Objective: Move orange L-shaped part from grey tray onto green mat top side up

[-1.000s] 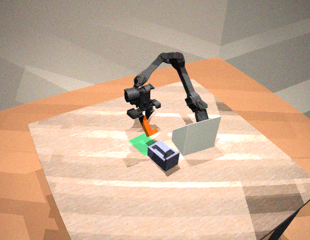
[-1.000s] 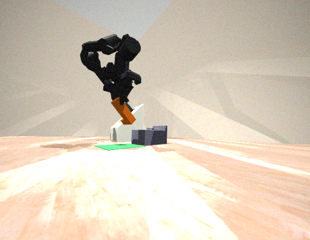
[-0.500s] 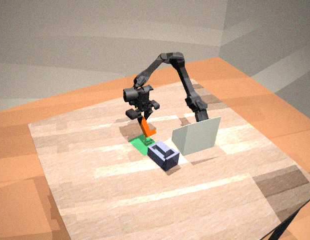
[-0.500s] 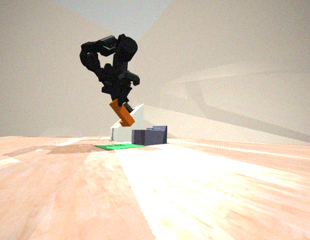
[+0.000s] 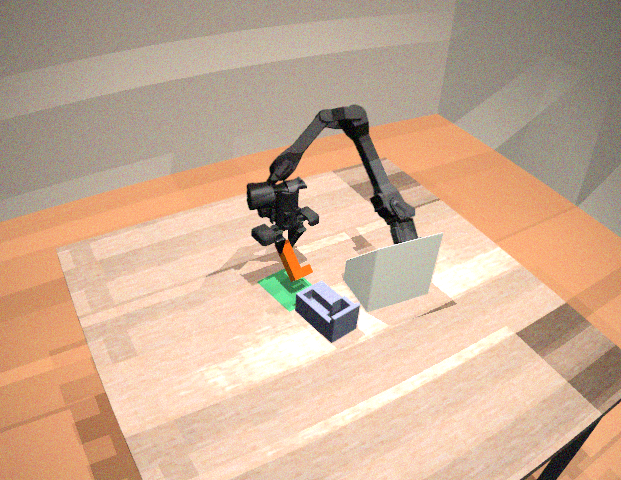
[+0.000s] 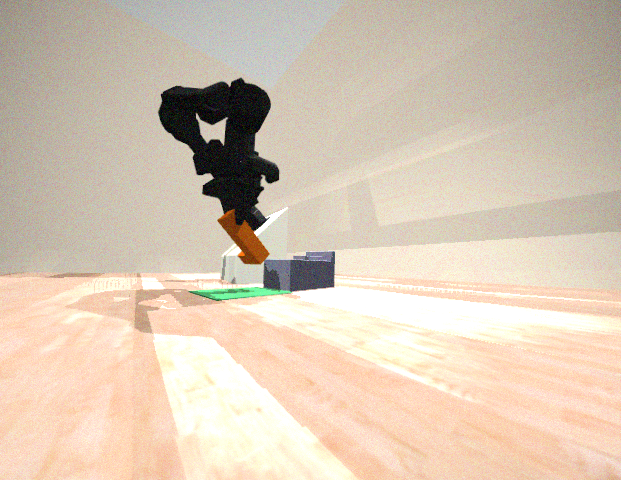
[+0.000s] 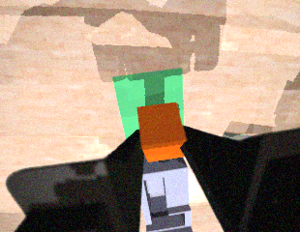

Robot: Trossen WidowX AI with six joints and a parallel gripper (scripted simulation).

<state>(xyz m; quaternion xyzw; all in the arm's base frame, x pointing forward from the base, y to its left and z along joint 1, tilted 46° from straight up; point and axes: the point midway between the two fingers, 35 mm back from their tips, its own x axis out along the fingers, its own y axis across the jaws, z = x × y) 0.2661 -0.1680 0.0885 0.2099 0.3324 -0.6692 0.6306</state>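
Now: the green mat 14 cm below my gripper tip, 2 cm to the left of it and 1 cm behind it. From my gripper tip the other things lie so: orange L-shaped part: 3 cm to the left, 3 cm below, 2 cm behind.
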